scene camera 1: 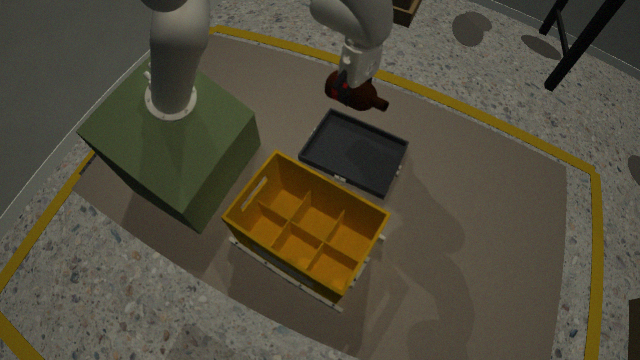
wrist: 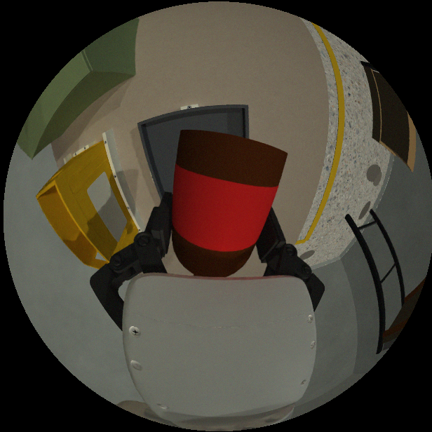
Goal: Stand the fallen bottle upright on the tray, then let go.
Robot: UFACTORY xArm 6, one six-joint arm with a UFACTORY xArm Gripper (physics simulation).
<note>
I see my gripper [wrist: 217, 210], a dark brown bottle [scene camera 1: 364, 97] and a pale rail [wrist: 108, 135].
The dark brown bottle is seen too in the wrist view [wrist: 223, 186].
</note>
